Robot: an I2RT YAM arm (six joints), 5 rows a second.
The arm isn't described. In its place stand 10 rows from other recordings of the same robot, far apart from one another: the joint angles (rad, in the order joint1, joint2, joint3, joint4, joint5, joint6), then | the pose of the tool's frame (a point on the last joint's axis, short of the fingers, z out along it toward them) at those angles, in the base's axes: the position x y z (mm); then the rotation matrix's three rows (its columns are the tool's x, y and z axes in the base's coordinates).
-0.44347 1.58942 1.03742 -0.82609 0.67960 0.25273 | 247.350 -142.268 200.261; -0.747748 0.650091 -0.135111; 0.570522 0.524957 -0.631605; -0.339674 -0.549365 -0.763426
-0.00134 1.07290 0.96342 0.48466 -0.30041 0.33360 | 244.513 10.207 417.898; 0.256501 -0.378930 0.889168; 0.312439 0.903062 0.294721; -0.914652 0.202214 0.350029
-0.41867 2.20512 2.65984 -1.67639 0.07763 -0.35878 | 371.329 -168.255 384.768; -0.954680 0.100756 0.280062; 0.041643 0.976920 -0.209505; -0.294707 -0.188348 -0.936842
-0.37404 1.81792 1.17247 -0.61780 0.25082 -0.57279 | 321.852 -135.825 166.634; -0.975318 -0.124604 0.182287; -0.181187 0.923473 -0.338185; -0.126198 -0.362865 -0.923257
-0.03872 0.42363 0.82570 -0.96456 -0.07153 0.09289 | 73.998 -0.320 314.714; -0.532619 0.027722 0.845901; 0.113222 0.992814 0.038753; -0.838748 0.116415 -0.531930
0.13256 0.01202 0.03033 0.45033 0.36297 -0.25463 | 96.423 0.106 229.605; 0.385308 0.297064 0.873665; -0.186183 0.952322 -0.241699; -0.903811 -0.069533 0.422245
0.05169 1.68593 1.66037 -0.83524 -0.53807 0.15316 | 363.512 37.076 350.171; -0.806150 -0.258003 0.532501; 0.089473 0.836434 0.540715; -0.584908 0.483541 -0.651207
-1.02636 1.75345 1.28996 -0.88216 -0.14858 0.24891 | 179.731 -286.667 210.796; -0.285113 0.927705 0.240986; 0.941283 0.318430 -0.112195; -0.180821 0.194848 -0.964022
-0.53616 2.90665 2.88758 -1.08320 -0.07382 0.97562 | 493.329 -290.093 132.572; -0.031901 0.904713 0.424824; 0.979544 0.112793 -0.166648; -0.198686 0.410818 -0.889805
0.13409 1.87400 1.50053 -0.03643 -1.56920 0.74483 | 408.248 90.995 302.422; -0.906619 -0.400694 -0.132237; -0.121211 -0.052869 0.991218; -0.404166 0.914685 -0.000636
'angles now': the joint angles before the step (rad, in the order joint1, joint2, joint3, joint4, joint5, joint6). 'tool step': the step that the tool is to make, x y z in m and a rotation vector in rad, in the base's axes. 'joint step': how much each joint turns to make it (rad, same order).
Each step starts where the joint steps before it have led.
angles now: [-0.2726 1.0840 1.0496 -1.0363 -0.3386 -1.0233]
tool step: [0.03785 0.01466 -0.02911 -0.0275 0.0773 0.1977]
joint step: [0.1061 0.1655 0.0001 0.0603 -0.0003 -0.1076]
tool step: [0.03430 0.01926 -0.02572 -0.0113 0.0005 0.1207]
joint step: [0.0942 0.1362 -0.0001 0.1270 0.0004 -0.0305]
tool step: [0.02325 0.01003 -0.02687 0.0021 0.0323 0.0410]
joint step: [0.0408 0.1187 0.0000 0.0863 -0.0005 0.0000]
